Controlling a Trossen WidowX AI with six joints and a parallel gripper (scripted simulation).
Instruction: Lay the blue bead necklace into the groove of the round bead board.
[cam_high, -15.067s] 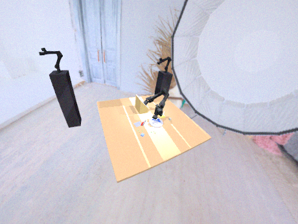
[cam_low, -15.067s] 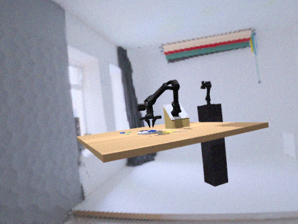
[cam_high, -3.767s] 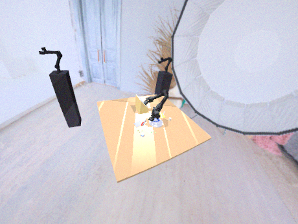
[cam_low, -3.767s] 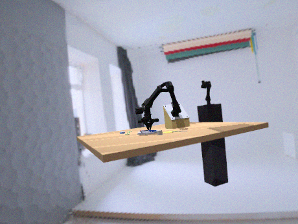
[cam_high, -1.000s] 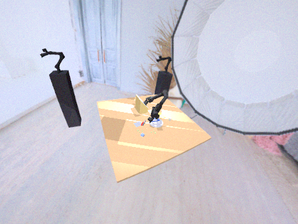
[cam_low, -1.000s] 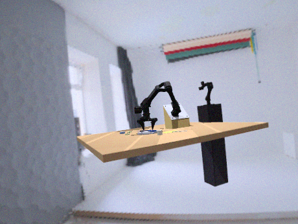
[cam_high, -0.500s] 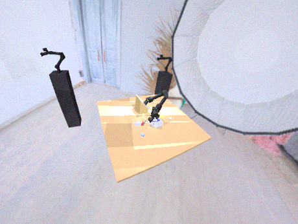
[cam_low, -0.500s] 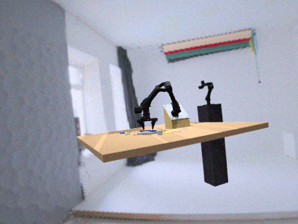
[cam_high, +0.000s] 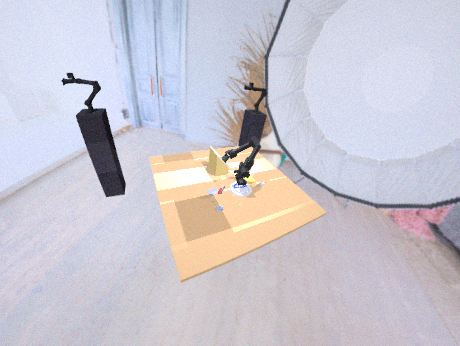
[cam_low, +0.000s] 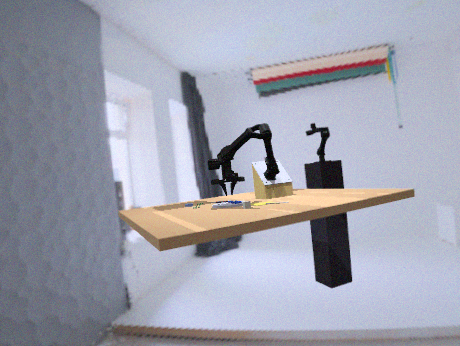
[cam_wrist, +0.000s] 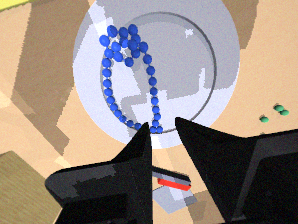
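My gripper tip is now 4 cm above the round bead board, 3 cm to the right of it and 1 cm short of it. The rest, counted from my gripper tip: yellow flat piece 19 cm to the left, 12 cm behind, 5 cm below; red-and-grey object 15 cm to the right, 5 cm below, 1 cm behind; white cylinder 26 cm to the left, 3 cm below, 1 cm ahead.
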